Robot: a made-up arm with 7 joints.
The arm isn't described. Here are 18 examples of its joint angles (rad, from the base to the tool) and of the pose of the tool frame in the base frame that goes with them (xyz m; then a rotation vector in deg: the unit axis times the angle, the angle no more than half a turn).
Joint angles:
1: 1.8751 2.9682 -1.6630 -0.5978 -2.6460 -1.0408 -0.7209
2: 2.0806 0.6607 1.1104 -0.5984 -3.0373 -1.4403 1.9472
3: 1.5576 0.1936 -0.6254 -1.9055 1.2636 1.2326 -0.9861
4: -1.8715 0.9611 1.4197 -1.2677 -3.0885 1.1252 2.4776
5: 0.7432 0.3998 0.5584 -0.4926 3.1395 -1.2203 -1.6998
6: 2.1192 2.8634 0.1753 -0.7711 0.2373 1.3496 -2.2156
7: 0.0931 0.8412 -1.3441 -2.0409 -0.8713 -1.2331 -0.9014
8: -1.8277 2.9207 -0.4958 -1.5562 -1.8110 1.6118 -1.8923
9: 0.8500 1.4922 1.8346 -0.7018 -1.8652 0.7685 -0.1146
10: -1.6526 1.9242 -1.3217 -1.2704 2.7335 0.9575 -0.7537
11: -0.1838 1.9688 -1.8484 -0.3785 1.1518 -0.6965 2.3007
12: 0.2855 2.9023 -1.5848 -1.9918 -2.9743 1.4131 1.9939
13: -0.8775 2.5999 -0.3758 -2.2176 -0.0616 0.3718 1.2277
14: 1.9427 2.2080 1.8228 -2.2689 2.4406 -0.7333 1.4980
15: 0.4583 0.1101 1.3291 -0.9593 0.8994 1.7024 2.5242
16: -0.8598 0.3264 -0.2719 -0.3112 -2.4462 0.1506 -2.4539
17: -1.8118 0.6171 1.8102 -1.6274 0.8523 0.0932 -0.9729
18: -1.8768 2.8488 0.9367 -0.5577 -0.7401 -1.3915 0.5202
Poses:
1: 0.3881 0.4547 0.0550 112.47 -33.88 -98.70
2: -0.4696 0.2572 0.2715 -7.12 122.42 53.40
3: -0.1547 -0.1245 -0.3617 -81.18 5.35 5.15
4: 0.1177 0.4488 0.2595 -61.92 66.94 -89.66
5: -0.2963 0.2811 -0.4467 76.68 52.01 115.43
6: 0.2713 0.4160 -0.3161 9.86 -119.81 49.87
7: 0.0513 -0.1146 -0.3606 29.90 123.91 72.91
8: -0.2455 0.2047 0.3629 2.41 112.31 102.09
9: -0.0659 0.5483 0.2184 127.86 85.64 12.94
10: 0.3218 0.3453 0.2438 -23.22 -73.17 -21.65
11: -0.0163 0.5959 0.1234 25.41 -73.43 63.78
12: -0.0218 0.3844 0.0798 -13.49 -33.40 -138.12
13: 0.2192 0.0675 0.2499 71.05 -98.66 -56.60
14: 0.3236 0.0044 -0.0426 -112.03 -24.57 73.91
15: -0.1808 0.3199 -0.4372 7.07 -49.00 -104.98
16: 0.5156 0.0739 -0.3173 -27.31 -71.45 41.32
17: 0.1984 0.4130 0.1057 -1.28 124.03 -108.35
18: -0.5519 0.2408 0.0177 -131.37 52.43 1.60
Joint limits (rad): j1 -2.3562..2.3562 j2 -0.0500..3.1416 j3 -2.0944..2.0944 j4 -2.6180..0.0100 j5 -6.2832..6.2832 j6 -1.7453..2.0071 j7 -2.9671..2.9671
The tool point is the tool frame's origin. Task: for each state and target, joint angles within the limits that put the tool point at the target. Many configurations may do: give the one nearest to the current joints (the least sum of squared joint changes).
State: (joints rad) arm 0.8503 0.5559 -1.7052 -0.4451 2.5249 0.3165 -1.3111
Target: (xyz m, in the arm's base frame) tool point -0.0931 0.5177 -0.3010
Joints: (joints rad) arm 0.2041 1.0121 -1.7222 0.0074 2.5249 0.3165 -1.3111
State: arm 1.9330 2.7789 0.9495 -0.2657 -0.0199 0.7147 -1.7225
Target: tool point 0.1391 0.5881 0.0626
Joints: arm 1.9410 2.0518 0.9014 -0.4256 -0.0199 0.7147 -1.7225
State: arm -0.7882 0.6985 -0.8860 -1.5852 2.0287 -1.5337 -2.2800
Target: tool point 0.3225 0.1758 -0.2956
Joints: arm -0.3616 1.3354 -1.0579 -1.6208 2.0287 -1.5337 -2.2800
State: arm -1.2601 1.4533 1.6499 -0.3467 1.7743 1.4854 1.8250
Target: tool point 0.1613 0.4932 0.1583
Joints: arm -1.3050 0.9653 1.5007 -1.1920 1.7743 1.4854 1.8250
